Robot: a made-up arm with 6 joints. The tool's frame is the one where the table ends. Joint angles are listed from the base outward.
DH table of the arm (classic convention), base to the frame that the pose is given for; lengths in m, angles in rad. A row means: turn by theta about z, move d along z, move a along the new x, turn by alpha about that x. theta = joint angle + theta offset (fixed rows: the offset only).
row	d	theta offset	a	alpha
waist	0.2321	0	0	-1.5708
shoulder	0	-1.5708	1.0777	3.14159
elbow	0	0	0	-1.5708
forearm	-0.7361	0	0	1.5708
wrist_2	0.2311	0	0	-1.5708
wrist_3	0	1.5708	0	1.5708
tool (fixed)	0	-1.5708	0	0
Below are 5 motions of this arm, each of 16 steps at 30 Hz.
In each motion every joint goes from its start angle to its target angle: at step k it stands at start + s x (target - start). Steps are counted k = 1, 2, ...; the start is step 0. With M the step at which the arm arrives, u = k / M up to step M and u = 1 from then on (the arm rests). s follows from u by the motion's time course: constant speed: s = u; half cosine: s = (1 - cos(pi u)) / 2; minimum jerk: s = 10 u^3 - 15 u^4 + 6 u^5.
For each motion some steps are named. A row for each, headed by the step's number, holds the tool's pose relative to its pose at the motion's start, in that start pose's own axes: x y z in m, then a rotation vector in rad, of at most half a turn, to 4 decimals.
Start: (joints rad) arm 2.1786 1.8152 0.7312 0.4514 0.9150 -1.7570
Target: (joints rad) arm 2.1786 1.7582 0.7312 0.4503 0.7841 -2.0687
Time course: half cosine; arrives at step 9
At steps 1, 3, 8, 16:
1: 0.0008 0.0028 0.0006 0.0088 -0.0009 -0.0023
3: 0.0067 0.0229 0.0049 0.0732 -0.0084 -0.0185
8: 0.0244 0.0894 0.0182 0.2847 -0.0414 -0.0675
16: 0.0251 0.0923 0.0188 0.2936 -0.0431 -0.0694

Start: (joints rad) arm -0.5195 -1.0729 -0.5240 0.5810 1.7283 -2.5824
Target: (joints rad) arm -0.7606 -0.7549 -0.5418 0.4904 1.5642 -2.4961
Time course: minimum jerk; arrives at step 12
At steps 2, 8, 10, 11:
2: -0.0022 -0.0087 0.0068 -0.0025 -0.0162 -0.0115
8: -0.0980 -0.1634 0.1444 -0.0787 -0.3660 -0.2558
10: -0.1318 -0.1897 0.1728 -0.1019 -0.4485 -0.3116
11: -0.1380 -0.1938 0.1776 -0.1061 -0.4629 -0.3213

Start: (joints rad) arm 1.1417 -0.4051 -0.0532 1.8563 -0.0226 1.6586
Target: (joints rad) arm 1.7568 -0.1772 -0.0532 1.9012 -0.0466 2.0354
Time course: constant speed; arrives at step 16
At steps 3, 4, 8, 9, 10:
3: 0.0452 -0.0394 0.0144 -0.0418 0.0034 -0.1127
4: 0.0588 -0.0552 0.0183 -0.0567 0.0067 -0.1505
8: 0.1046 -0.1308 0.0291 -0.1204 0.0313 -0.3020
9: 0.1135 -0.1524 0.0305 -0.1374 0.0403 -0.3399
10: 0.1211 -0.1751 0.0313 -0.1546 0.0504 -0.3776

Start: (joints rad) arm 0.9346 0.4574 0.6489 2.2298 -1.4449 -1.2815
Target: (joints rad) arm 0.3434 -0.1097 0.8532 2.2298 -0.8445 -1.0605
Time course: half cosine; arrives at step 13
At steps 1, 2, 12, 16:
1: 0.0149 -0.0109 0.0015 0.0002 -0.0007 -0.0052
2: 0.0573 -0.0439 0.0058 0.0008 -0.0033 -0.0207
12: 0.3888 -0.9817 0.1795 -0.0969 -0.2623 -0.3985
16: 0.3842 -0.9962 0.1839 -0.1009 -0.2689 -0.4049

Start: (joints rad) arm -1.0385 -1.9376 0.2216 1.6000 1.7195 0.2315
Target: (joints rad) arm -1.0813 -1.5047 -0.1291 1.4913 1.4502 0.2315
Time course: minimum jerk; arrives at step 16
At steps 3, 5, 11, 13, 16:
3: -0.0015 0.0395 -0.0221 0.0373 0.0127 -0.0062
5: -0.0047 0.1482 -0.0747 0.1383 0.0477 -0.0198
11: -0.0087 0.6967 -0.1897 0.6414 0.2254 -0.0253
13: -0.0079 0.8067 -0.1847 0.7461 0.2621 -0.0137
16: -0.0075 0.8469 -0.1805 0.7851 0.2756 -0.0082

